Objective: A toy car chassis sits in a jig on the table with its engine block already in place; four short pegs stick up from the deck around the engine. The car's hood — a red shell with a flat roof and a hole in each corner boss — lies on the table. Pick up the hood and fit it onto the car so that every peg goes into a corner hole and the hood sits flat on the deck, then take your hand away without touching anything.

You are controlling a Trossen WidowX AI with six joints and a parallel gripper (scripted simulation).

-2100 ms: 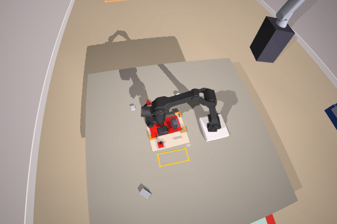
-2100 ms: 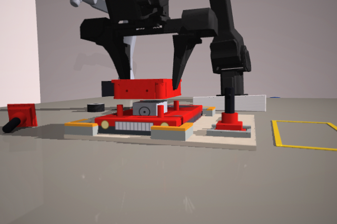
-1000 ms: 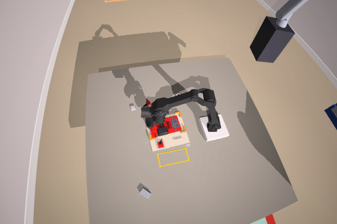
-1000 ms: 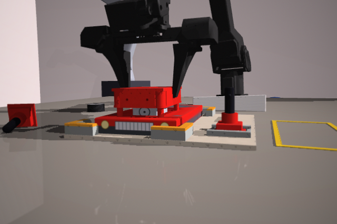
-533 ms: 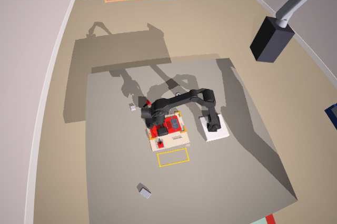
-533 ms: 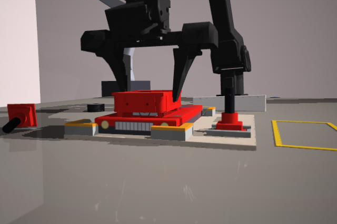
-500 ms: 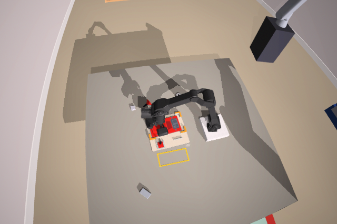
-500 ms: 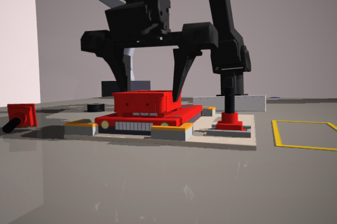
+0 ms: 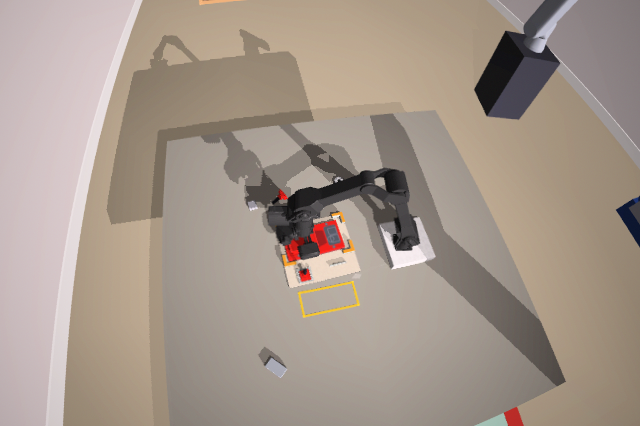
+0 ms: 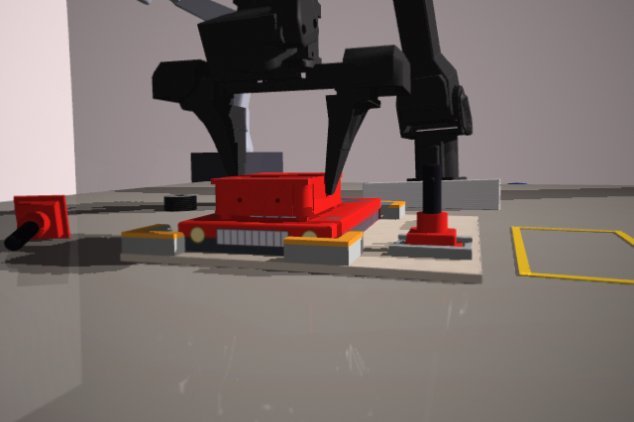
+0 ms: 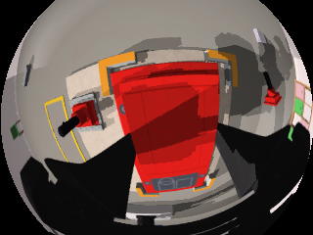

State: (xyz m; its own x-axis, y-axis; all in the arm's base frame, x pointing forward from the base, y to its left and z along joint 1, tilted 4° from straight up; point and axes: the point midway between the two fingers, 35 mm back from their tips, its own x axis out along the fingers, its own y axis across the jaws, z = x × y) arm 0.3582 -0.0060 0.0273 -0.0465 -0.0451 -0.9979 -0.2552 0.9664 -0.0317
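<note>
Now: the red hood 1 cm above my gripper tip. Round my gripper tip: grey engine block: 1 cm to the left, 2 cm below; black wheel: 14 cm behind, 26 cm to the right, 3 cm below; jig: 4 cm behind, 3 cm below.
</note>
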